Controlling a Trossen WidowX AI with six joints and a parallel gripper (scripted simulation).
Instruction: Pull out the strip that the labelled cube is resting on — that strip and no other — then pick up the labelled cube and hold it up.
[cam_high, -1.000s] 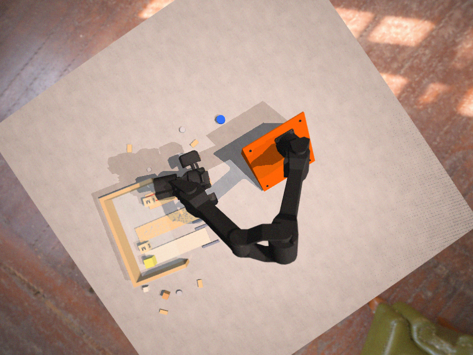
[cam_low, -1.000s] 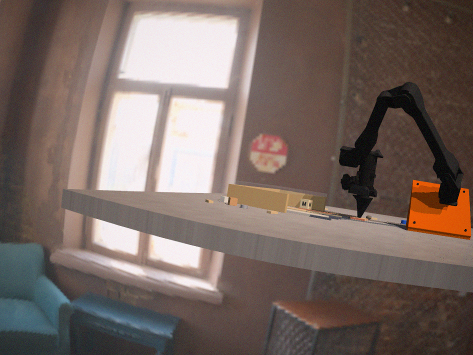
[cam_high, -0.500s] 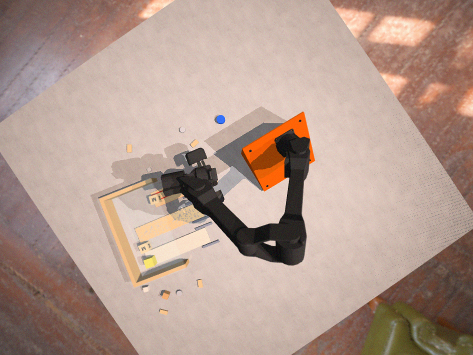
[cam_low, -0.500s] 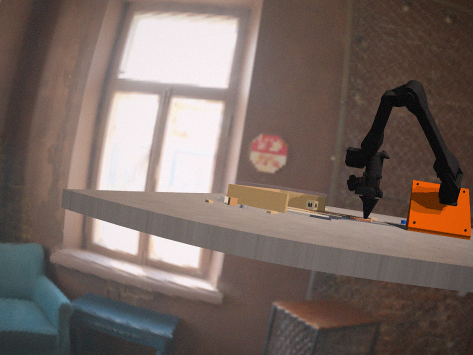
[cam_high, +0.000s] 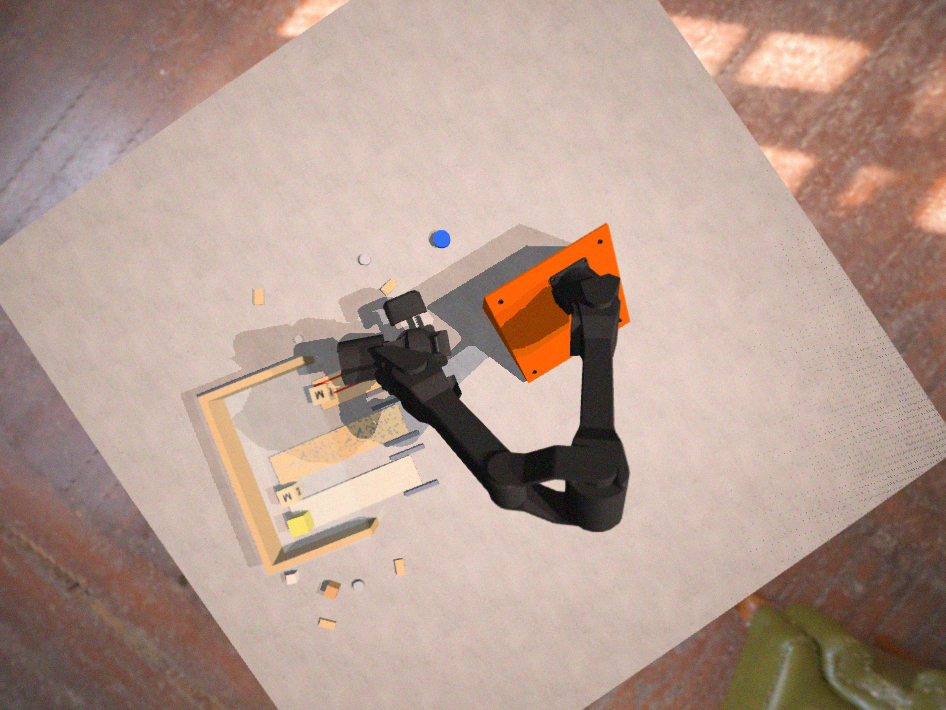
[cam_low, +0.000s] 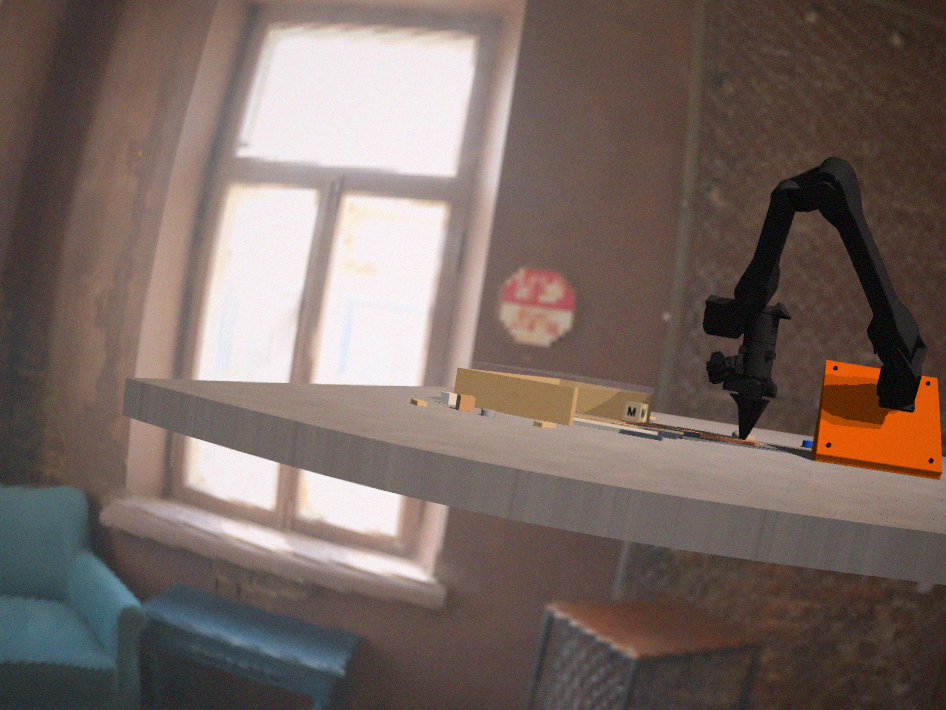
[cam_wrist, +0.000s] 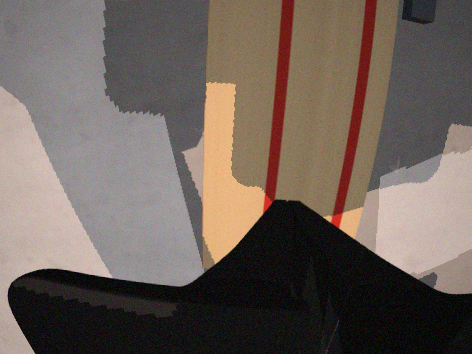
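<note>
My gripper tip is 220 mm short of the speckled strip and 60 mm to the right of it. Round my gripper tip: blue disc 130 mm behind, 160 mm to the right.
</note>
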